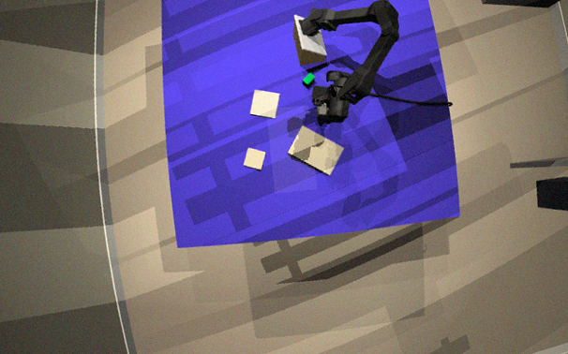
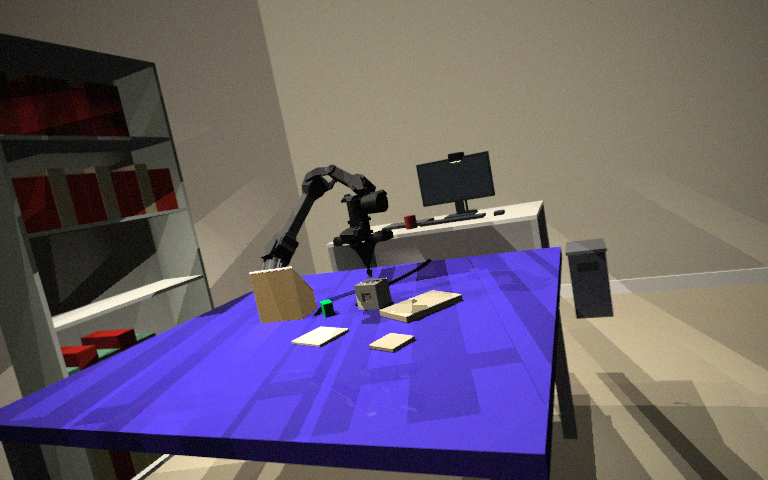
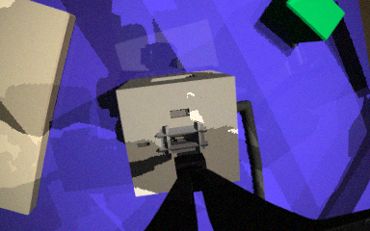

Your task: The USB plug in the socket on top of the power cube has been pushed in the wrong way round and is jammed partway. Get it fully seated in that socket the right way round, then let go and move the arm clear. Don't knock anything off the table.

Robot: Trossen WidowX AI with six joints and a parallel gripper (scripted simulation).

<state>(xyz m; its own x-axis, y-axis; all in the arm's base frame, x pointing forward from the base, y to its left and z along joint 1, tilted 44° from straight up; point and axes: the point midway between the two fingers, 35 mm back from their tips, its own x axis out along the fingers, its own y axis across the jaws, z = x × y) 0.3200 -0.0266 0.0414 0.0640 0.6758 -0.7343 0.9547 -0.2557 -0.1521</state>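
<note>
Right now my gripper tip is 2 cm above the dark USB plug. The rest, counted from my gripper tip: large flat tan board (16 cm ahead, 9 cm to the right, 12 cm below); small green block (14 cm behind, 4 cm to the right, 11 cm below); USB socket (6 cm below).
</note>
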